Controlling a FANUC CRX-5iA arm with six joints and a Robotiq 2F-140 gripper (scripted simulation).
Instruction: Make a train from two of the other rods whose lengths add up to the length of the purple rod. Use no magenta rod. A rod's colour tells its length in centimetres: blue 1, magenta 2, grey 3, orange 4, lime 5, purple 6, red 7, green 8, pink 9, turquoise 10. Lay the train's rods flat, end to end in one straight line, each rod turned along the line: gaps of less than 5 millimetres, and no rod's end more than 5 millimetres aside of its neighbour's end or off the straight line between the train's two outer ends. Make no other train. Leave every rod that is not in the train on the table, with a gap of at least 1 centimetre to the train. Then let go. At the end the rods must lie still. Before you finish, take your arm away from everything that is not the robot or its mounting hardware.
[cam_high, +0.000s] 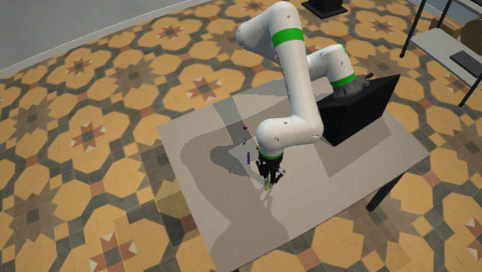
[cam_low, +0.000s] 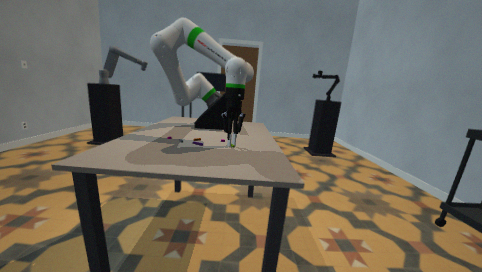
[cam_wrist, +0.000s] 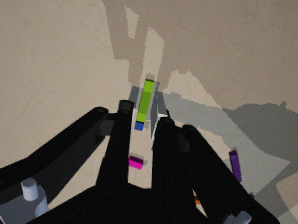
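Right now my hand is 3 cm above the lime rod. From my hand the other things lie so: orange rod 19 cm to the right, 6 cm behind, 3 cm below; then blue rod 3 cm below, 3 cm behind, 2 cm to the right; then purple rod 17 cm to the right, 3 cm below, 1 cm ahead.
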